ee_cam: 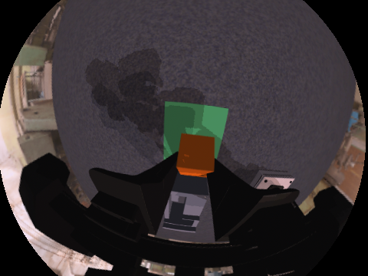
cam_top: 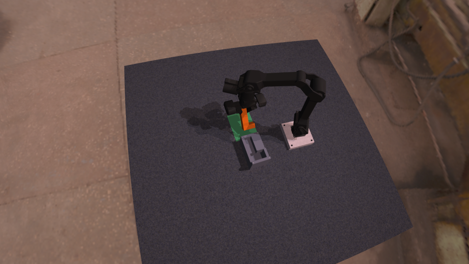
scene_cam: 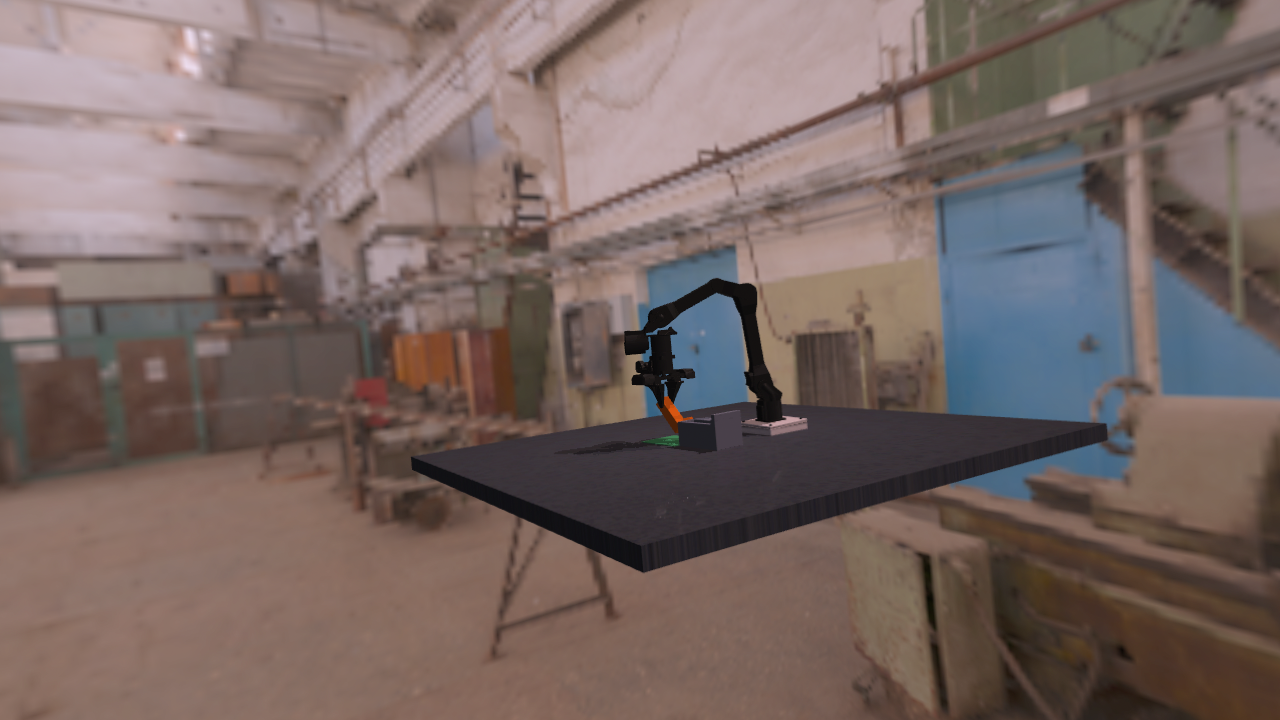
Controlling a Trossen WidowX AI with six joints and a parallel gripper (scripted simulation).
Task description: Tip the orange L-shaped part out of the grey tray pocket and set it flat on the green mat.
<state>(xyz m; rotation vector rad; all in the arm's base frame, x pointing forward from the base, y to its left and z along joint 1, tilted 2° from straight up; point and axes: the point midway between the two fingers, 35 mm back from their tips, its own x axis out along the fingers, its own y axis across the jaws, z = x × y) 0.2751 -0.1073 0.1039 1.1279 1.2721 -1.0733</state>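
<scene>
Right now my gripper tip is 3 cm to the right of the orange L-shaped part, 3 cm above it and 2 cm past it. The rest, counted from my gripper tip: green mat 11 cm below, 2 cm to the left.
</scene>
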